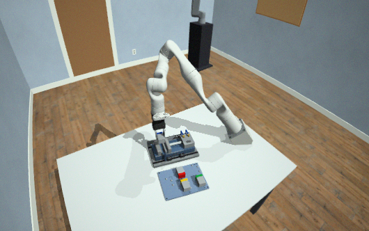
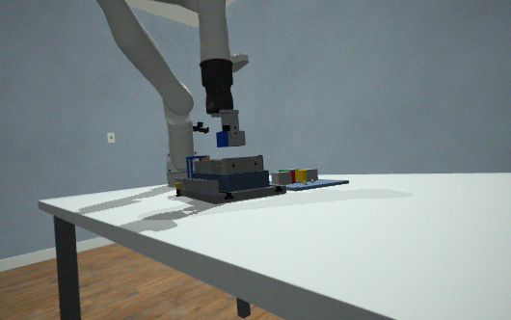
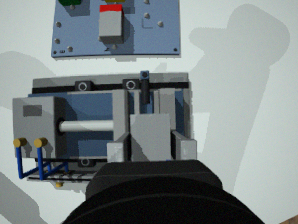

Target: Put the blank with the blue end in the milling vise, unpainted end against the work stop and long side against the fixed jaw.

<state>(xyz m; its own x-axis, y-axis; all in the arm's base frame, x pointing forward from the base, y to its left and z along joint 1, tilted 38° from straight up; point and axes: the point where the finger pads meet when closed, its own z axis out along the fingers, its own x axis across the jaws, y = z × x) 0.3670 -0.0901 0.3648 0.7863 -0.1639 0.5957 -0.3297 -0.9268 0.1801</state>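
The milling vise lies 120 mm below my hand, 60 mm behind it and 40 mm to the left of it. From my hand the other things lie so: red-ended blank (210 mm to the left, 140 mm below, 20 mm ahead); blue-ended blank (20 mm below); blue plate (250 mm to the left, 160 mm below, 40 mm ahead).
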